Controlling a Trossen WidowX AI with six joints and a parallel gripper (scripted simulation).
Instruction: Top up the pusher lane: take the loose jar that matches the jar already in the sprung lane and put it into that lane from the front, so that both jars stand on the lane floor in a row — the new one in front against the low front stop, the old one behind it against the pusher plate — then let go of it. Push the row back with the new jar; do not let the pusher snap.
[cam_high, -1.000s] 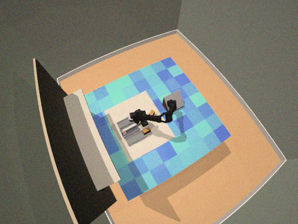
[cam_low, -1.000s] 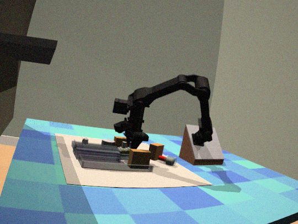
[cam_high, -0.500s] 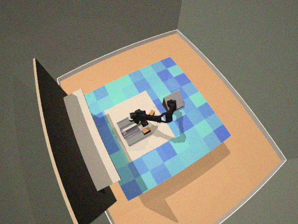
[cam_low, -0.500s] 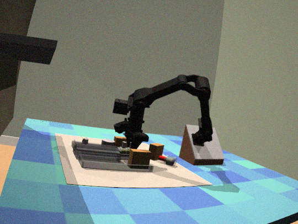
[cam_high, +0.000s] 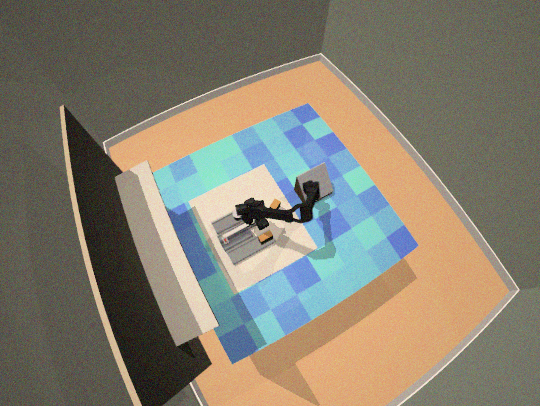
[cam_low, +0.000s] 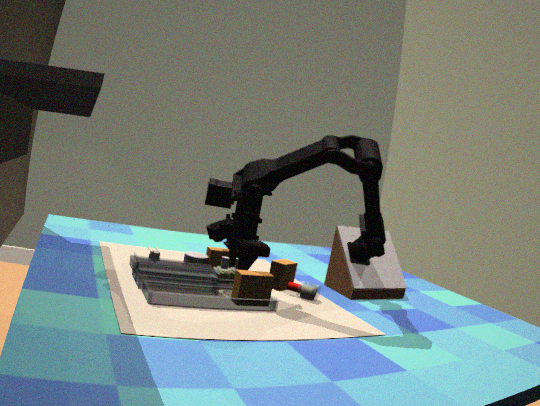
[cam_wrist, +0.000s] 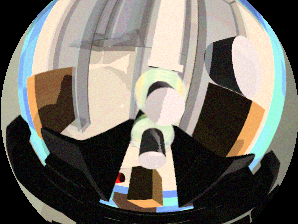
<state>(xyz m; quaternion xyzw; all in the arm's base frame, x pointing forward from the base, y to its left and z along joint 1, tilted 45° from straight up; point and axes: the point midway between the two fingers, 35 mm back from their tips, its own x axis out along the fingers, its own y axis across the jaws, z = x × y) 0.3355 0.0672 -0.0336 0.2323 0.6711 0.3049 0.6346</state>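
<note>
Right now the grey lane rack is 14 cm ahead of my gripper tip, 4 cm to the left of it and 1 cm below it.
</note>
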